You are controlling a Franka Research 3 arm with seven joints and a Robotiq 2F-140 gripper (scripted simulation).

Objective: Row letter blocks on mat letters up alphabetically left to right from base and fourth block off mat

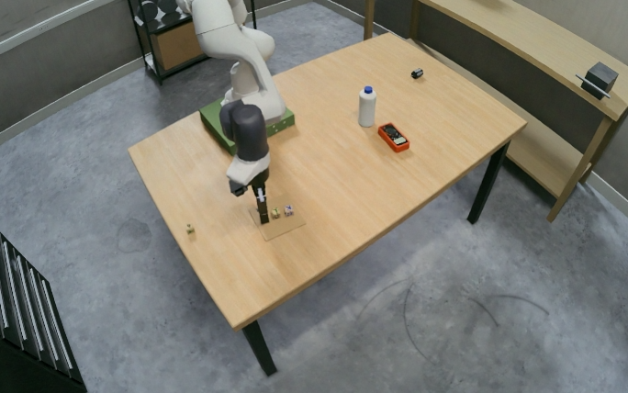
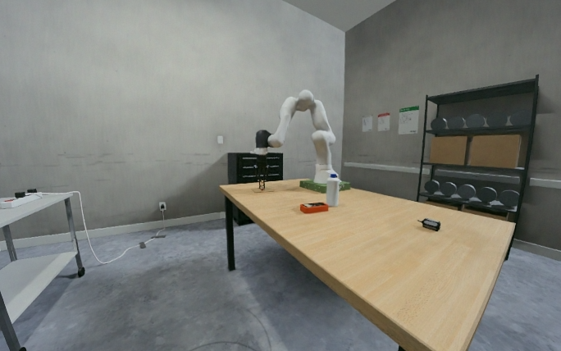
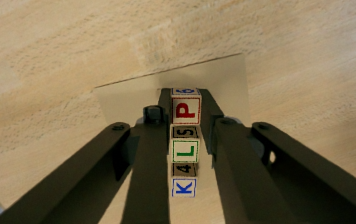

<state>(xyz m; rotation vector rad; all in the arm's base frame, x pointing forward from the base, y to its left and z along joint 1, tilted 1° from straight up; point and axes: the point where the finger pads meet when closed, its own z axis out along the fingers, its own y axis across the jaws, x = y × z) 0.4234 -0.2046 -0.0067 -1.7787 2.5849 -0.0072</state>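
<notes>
The block lies 4 cm to the left of my hand, 2 cm below it and 1 cm ahead of it. The rest, counted from my hand: white bottle: 56 cm to the left, 16 cm behind, 4 cm above; tan mat: 4 cm to the left, 4 cm below, 1 cm ahead; orange meter: 58 cm to the left, 2 cm below, 2 cm behind.
</notes>
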